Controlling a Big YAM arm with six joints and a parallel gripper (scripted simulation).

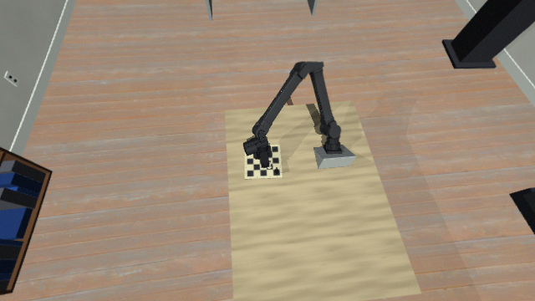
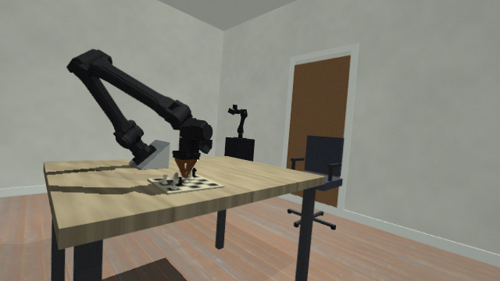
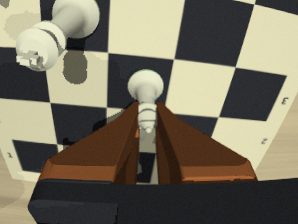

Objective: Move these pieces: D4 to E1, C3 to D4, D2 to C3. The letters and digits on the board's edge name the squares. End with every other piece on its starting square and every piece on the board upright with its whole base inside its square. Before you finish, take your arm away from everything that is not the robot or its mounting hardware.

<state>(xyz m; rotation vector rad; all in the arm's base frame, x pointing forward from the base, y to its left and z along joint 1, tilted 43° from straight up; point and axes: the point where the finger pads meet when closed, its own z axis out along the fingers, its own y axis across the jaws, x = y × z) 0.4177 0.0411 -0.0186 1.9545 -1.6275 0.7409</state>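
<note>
Right now the small chessboard is 3 cm below my hand, 1 cm to the left of it and 1 cm behind it. The rest, counted from my hand: black pawn: 3 cm to the right, 3 cm ahead, 1 cm below.
</note>
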